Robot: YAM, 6 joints.
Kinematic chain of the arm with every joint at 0, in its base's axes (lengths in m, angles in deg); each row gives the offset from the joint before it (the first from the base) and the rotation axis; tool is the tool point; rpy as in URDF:
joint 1: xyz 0 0 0.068 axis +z
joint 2: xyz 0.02 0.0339 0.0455 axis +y
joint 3: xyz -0.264 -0.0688 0 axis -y
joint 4: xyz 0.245 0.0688 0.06 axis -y
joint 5: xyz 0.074 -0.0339 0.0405 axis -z
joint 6: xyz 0.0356 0 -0.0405 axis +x
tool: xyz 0 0 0 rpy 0 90 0
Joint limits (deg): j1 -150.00..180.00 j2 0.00..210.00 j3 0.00..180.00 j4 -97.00..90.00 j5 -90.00..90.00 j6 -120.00..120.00
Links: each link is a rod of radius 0.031 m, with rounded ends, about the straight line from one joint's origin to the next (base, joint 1, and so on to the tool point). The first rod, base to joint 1, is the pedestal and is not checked.
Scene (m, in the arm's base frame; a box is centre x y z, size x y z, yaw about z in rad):
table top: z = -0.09
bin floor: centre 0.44 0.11 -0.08 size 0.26 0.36 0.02 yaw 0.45
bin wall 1: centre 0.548 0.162 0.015 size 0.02 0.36 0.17 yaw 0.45
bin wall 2: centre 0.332 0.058 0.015 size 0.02 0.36 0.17 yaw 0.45
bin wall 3: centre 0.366 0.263 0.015 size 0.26 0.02 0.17 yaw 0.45
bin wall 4: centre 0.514 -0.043 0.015 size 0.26 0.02 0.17 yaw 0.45
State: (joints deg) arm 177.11 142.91 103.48 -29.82 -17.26 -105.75
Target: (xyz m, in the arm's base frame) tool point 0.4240 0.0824 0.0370
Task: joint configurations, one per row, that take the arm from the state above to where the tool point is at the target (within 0.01 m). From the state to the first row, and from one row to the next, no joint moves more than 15 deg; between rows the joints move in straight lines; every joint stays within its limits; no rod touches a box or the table.
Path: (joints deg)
1: 163.24 140.52 102.74 -30.81 -16.14 -105.75
2: 149.37 138.13 102.01 -31.80 -15.01 -105.75
3: 135.50 135.74 101.27 -32.79 -13.89 -105.75
4: 121.64 133.36 100.53 -33.78 -12.76 -105.75
5: 107.77 130.97 99.79 -34.77 -11.64 -105.75
6: 93.90 128.58 99.06 -35.76 -10.51 -105.75
7: 80.03 126.19 98.32 -36.74 -9.39 -105.75
8: 66.16 123.80 97.58 -37.73 -8.26 -105.75
9: 52.29 121.41 96.84 -38.72 -7.14 -105.75
10: 38.42 119.02 96.11 -39.71 -6.01 -105.75
11: 24.56 116.64 95.37 -40.70 -4.89 -105.75
12: 10.69 114.25 94.63 -41.69 -3.77 -105.75
13: 10.69 126.24 92.27 -39.78 -3.70 -105.75
14: 10.70 138.23 89.92 -37.87 -3.63 -105.75

